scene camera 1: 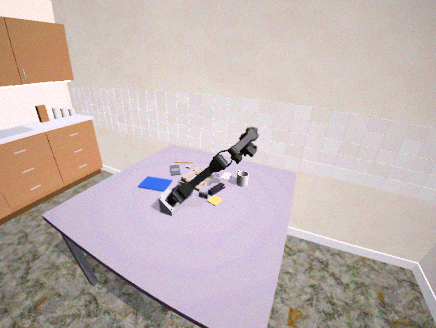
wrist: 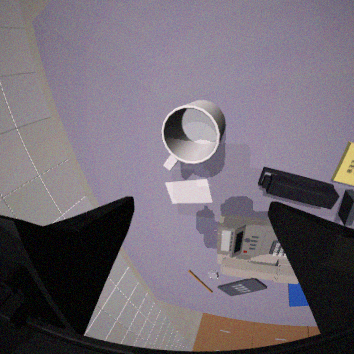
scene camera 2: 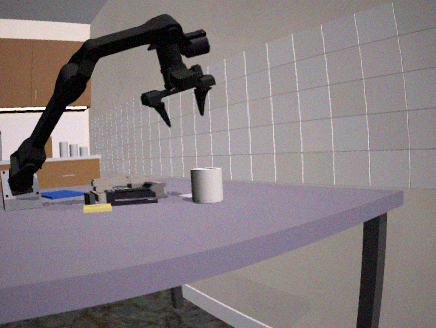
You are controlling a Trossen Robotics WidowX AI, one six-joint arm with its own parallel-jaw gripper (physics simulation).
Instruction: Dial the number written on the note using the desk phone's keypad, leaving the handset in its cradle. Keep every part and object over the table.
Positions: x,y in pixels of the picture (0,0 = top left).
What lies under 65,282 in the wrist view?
The gripper.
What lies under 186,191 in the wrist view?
A white paper note.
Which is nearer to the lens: the handset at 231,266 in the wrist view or the white mug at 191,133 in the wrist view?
The white mug.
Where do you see a black stapler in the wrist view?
276,182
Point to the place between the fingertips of the gripper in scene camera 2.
At 186,121
